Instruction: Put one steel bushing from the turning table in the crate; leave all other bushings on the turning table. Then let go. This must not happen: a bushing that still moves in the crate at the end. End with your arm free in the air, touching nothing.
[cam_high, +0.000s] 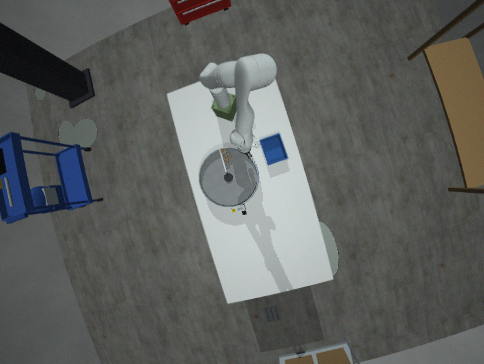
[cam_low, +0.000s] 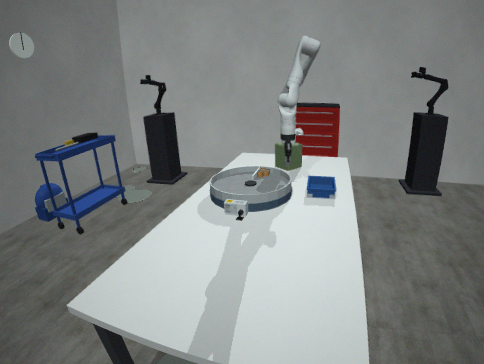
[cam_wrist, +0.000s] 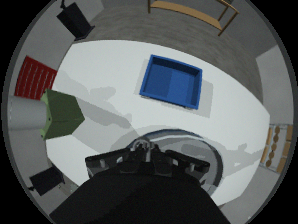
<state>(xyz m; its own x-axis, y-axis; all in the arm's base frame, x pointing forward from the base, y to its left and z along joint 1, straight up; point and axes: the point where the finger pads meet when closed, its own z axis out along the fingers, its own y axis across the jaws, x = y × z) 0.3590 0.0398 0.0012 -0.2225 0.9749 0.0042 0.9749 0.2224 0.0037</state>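
My hand is 3 cm short of the blue crate, 18 cm to the right of it and 13 cm above it. From my hand the other things lie so: round grey turning table 12 cm ahead, 18 cm to the right, 11 cm below.
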